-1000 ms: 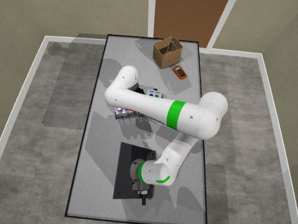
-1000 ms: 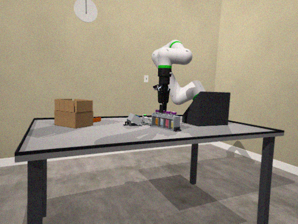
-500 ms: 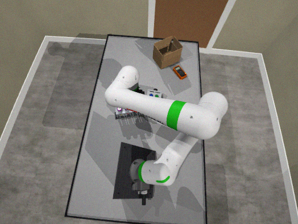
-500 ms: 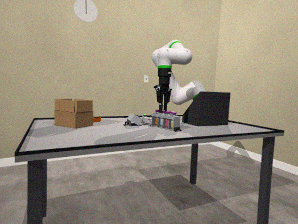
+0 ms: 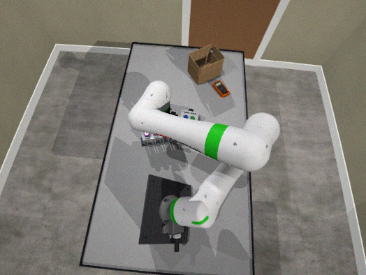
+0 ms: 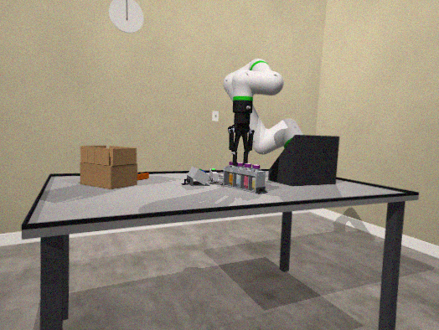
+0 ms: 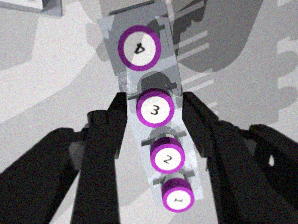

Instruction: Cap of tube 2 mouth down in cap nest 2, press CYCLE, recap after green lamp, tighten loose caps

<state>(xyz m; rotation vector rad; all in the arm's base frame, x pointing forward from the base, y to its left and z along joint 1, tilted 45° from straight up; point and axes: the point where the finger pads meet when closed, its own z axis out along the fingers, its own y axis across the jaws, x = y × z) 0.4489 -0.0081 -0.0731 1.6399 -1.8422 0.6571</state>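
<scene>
My gripper is now 1 cm short of the cap 4, 5 cm to the left of it and 3 cm above it. The rest, counted from my hand: cap 1: 2 cm behind, 10 cm to the left, 3 cm below; then cap 3: 3 cm below; then purple cap marked 2: 1 cm behind, 5 cm to the left, 3 cm below.
</scene>
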